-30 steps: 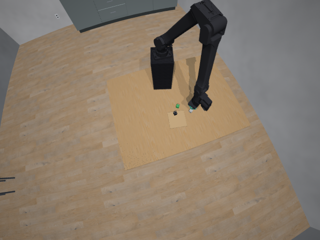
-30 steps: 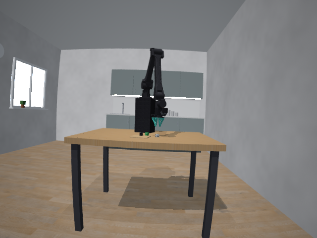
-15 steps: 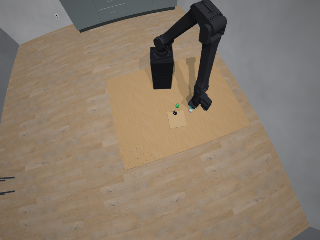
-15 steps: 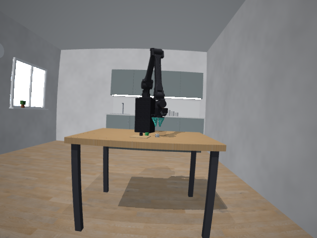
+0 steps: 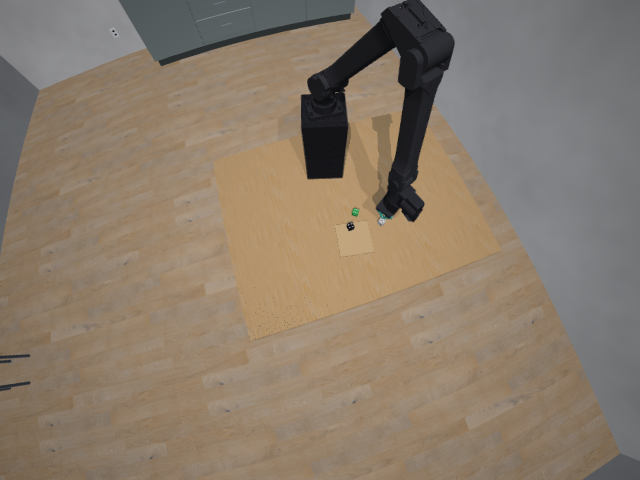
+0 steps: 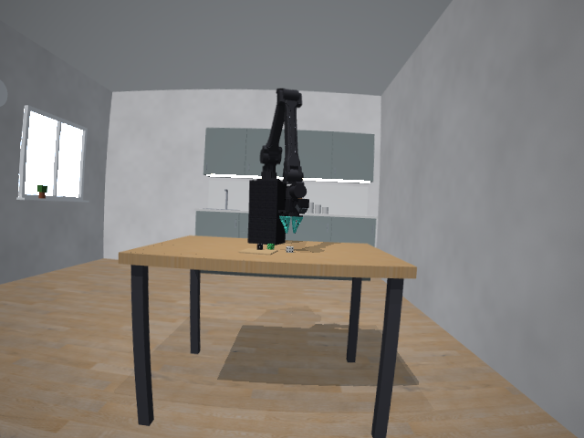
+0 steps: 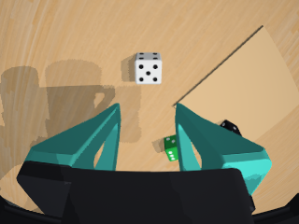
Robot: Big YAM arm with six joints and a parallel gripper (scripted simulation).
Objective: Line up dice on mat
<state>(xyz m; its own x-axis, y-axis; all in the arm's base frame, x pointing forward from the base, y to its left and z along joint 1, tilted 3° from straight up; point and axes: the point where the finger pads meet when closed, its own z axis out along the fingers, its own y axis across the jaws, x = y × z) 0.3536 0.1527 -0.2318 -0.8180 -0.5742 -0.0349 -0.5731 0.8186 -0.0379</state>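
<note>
Now: hand 8 cm above the white die. From my hand the other things lie so: mat 4 cm ahead, 13 cm to the right, 9 cm below; then green die 7 cm behind, 9 cm to the right, 8 cm below; then black die 1 cm behind, 13 cm to the right, 8 cm below.
</note>
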